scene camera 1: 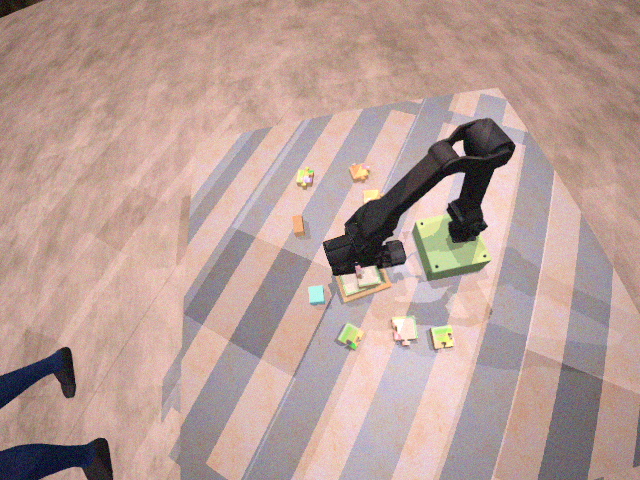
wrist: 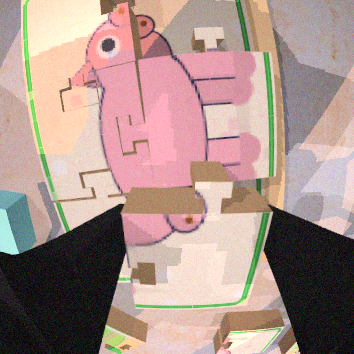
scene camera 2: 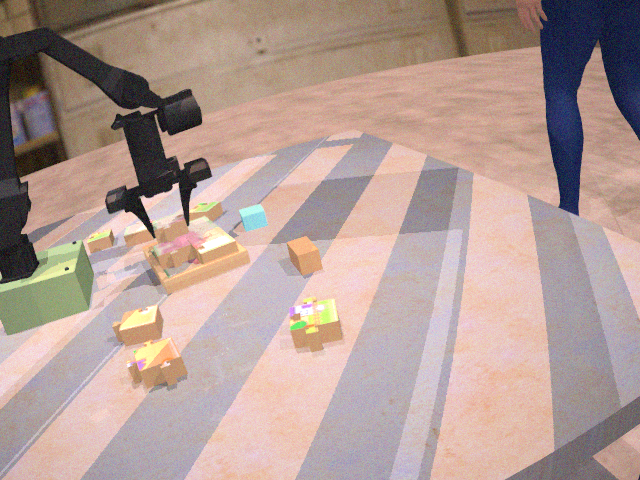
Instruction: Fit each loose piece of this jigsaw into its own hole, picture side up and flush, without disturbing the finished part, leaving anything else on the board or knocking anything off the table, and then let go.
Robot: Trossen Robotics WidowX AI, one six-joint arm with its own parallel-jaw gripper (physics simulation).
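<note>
The jigsaw board (scene camera 1: pixel 367 293) (scene camera 2: pixel 206 275) (wrist: pixel 266 30) holds a pink animal picture. In the wrist view, its floor shows at the upper right and lower left. My gripper (scene camera 2: pixel 171 231) (wrist: pixel 194 214) is shut on a white corner piece (scene camera 1: pixel 369 276) (wrist: pixel 200 260) with pink, an ear shape with a brown dot, and green border lines. It is picture side up over the board's lower right in the wrist view, its tab toward the pink leg piece (wrist: pixel 225 115). Contact below is hidden. A loose white-and-pink piece (scene camera 1: pixel 404 328) (scene camera 2: pixel 138 235) (wrist: pixel 255 340) lies beside the board.
A cyan block (scene camera 1: pixel 316 295) (scene camera 2: pixel 253 217) (wrist: pixel 15 220) and an orange block (scene camera 1: pixel 298 225) (scene camera 2: pixel 304 255) stand near the board. Green-yellow pieces (scene camera 1: pixel 351 336) (scene camera 1: pixel 442 337) (scene camera 1: pixel 305 177) and orange-yellow pieces (scene camera 1: pixel 359 172) (scene camera 1: pixel 371 196) lie around. The arm's green base (scene camera 1: pixel 449 248) (scene camera 2: pixel 46 289) is close.
</note>
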